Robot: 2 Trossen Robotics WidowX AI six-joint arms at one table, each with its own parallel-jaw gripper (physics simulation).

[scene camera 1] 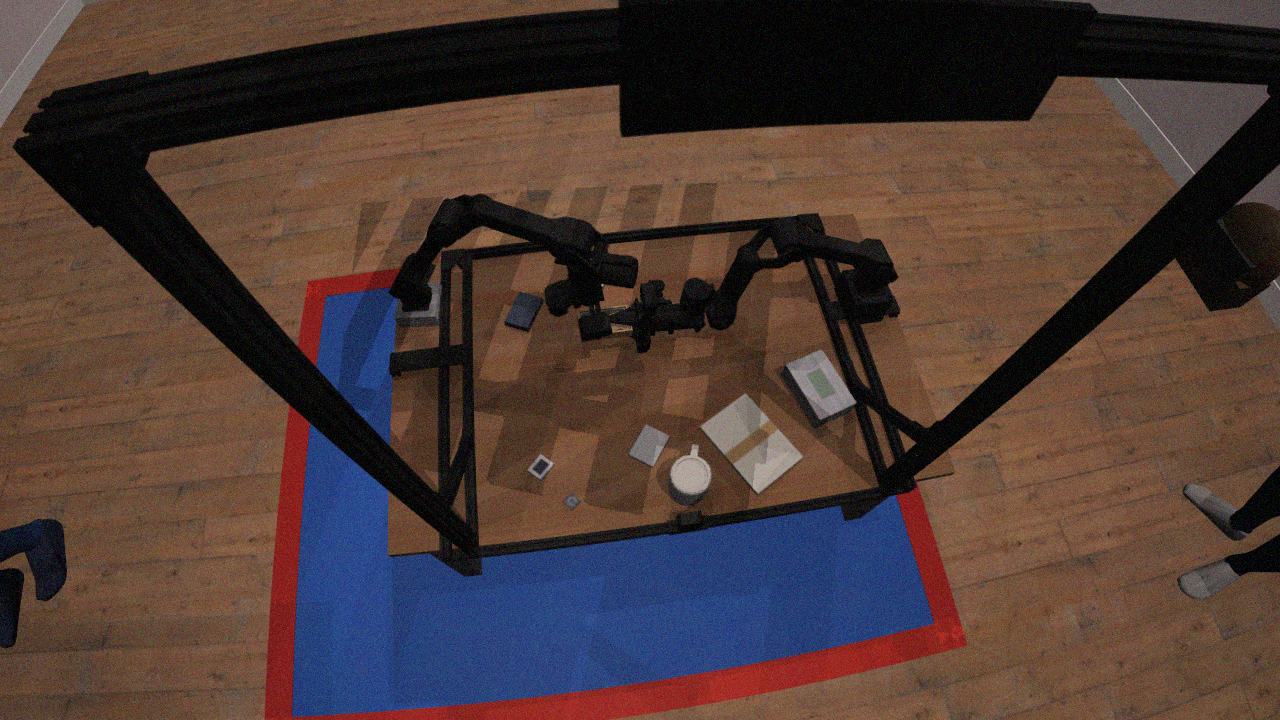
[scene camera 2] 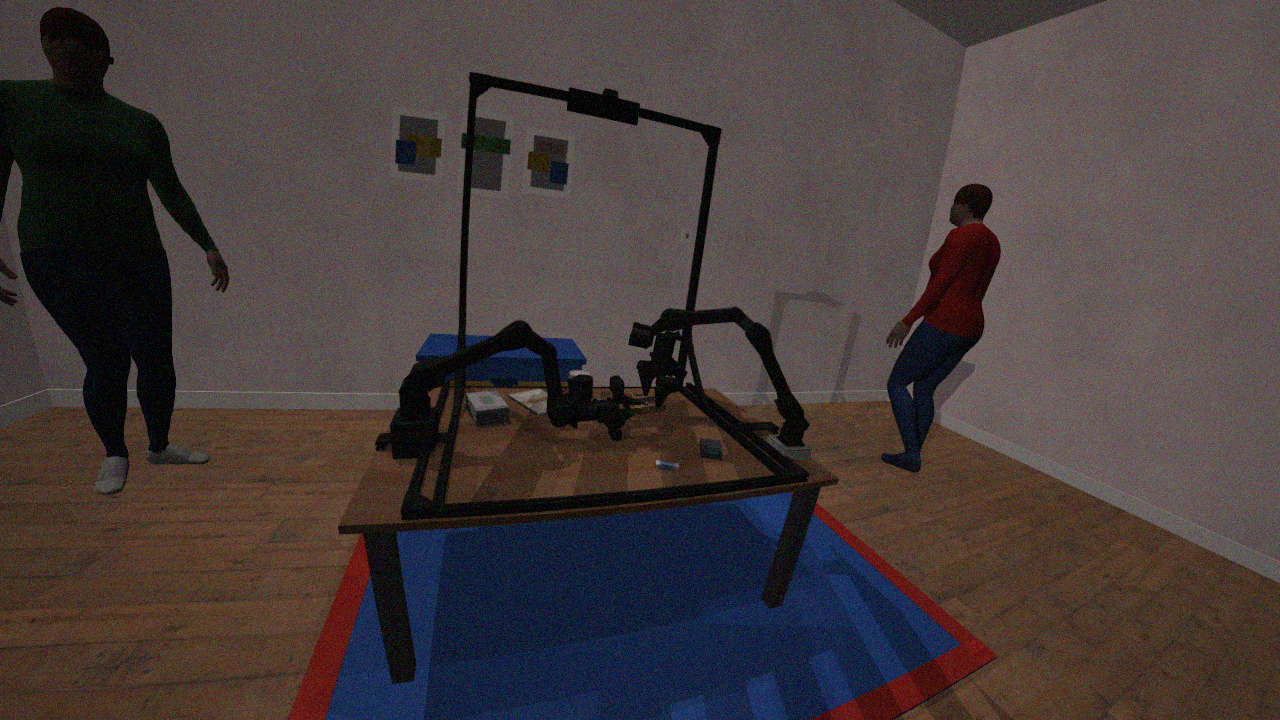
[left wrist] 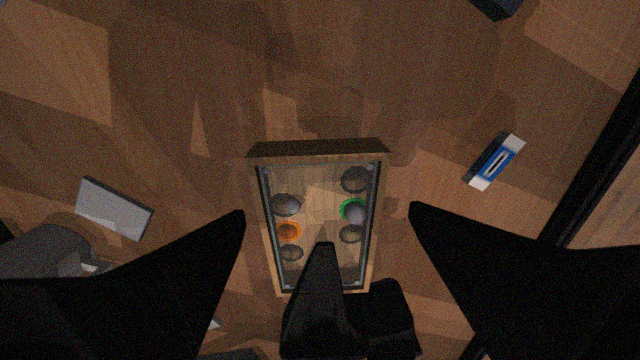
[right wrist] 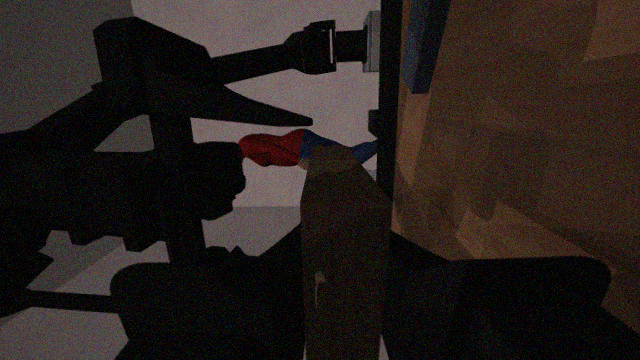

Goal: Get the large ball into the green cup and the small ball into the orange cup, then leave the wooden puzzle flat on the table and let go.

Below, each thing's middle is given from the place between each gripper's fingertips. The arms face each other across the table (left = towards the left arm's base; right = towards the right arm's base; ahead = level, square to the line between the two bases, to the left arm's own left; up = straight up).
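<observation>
Relative to the dark tablet point(scene camera 1: 525, 308), my left hand is 180 mm to the right, 90 mm short of it and 110 mm above it. The white mug point(scene camera 1: 690, 476) is 190 mm to the right of my left hand, 320 mm behind it and 80 mm below it.
Counted from my right hand, the white mug is 17 cm to the right, 32 cm behind and 6 cm below; the dark tablet is 20 cm to the left, 9 cm ahead and 9 cm below.
</observation>
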